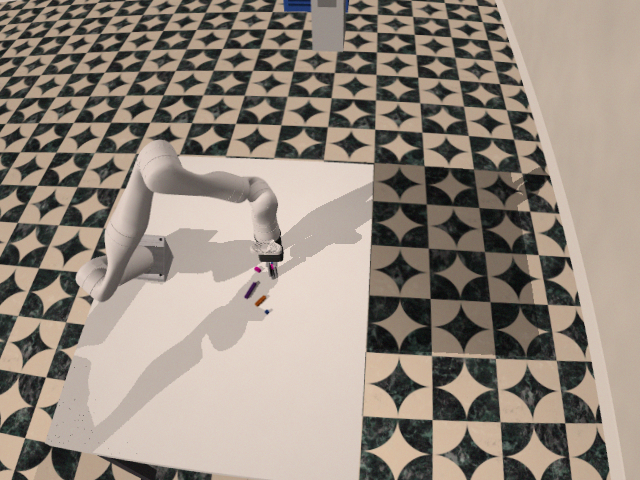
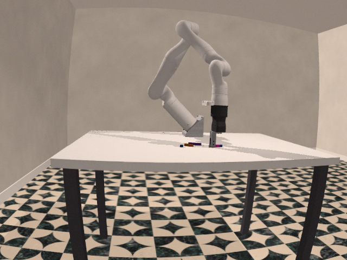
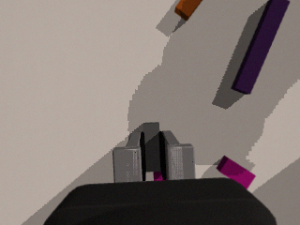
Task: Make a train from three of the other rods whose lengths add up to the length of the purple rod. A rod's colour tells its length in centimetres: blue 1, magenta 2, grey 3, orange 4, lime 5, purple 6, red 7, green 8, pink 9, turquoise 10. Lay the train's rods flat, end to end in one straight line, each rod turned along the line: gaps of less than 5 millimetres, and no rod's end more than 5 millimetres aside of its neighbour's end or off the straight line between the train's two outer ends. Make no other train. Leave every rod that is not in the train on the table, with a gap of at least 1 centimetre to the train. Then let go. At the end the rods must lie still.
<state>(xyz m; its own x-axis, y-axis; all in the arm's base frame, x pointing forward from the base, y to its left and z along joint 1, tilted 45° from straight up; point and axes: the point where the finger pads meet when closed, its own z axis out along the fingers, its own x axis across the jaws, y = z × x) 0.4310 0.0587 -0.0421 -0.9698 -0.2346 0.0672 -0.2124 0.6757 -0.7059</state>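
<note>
Now: the purple rod 50 mm behind my hand, 70 mm to the right of it and 20 mm below it. Also, from my hand: grey rod: 20 mm below; orange rod: 10 mm behind, 100 mm to the right, 20 mm below.
</note>
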